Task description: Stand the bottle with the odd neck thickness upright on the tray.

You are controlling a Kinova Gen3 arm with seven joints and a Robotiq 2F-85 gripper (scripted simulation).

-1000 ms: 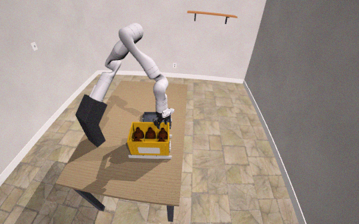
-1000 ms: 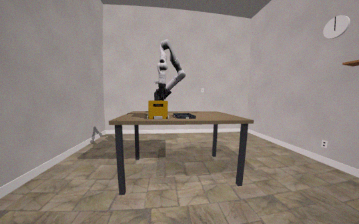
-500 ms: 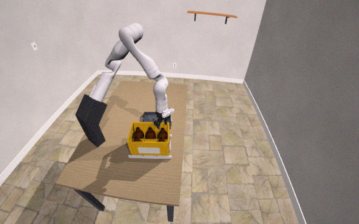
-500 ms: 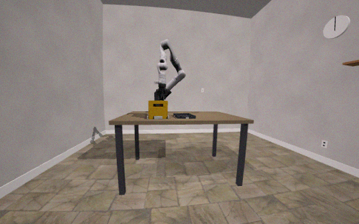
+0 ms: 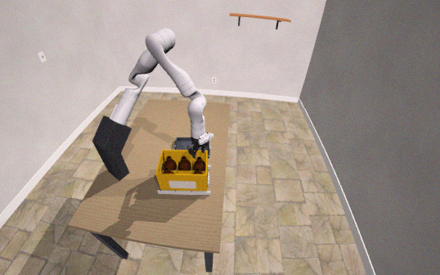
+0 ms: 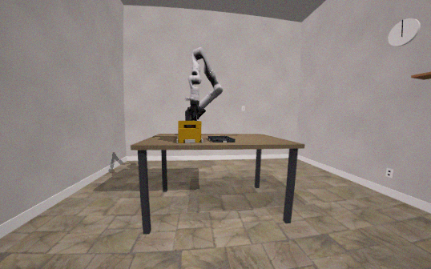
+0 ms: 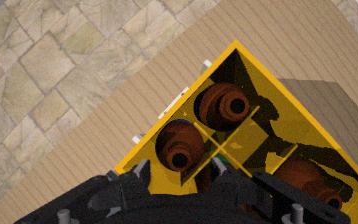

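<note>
Now: the yellow crate 120 mm below my hand, 80 mm behind it and 60 mm to the right of it. The rest, counted from my hand: dark grey tray: 230 mm to the left, 190 mm below, 110 mm behind.
</note>
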